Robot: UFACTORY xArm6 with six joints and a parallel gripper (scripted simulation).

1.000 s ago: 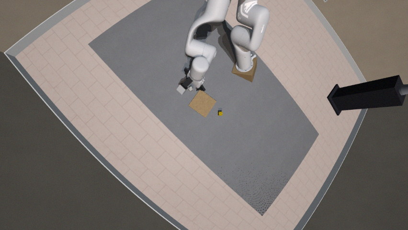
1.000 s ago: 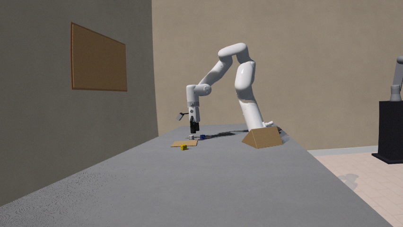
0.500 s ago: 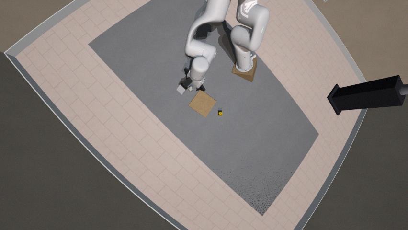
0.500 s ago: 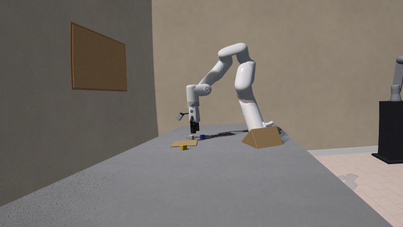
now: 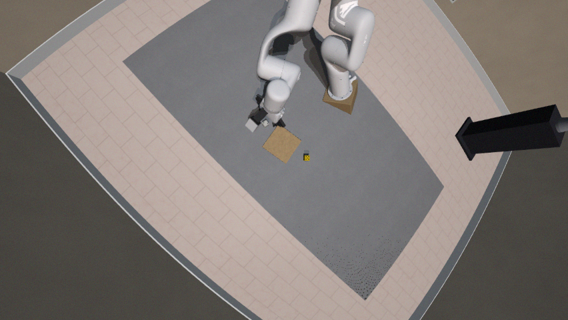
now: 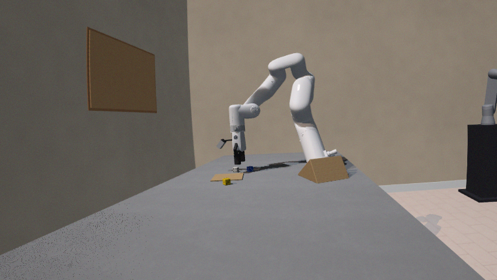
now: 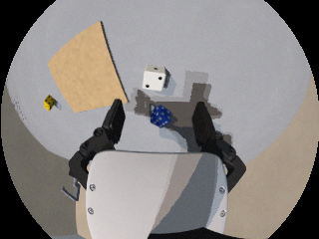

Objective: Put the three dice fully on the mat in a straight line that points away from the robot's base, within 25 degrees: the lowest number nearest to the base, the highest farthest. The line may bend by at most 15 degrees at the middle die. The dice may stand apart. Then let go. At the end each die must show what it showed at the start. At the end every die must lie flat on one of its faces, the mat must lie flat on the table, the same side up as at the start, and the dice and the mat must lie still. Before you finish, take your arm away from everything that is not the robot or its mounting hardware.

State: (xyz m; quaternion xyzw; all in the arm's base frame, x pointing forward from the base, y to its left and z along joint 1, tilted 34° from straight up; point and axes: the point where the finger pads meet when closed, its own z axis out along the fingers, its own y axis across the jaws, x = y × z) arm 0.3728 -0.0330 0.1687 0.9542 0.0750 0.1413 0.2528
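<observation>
The white die lies 40 mm below my hand, 20 mm ahead of it and 10 mm to the left of it. Also, from my hand: yellow die: 260 mm to the left, 40 mm below, 30 mm behind; blue die: 50 mm behind, 40 mm below, 10 mm to the right; tan mat: 130 mm to the left, 50 mm below, 20 mm ahead.
</observation>
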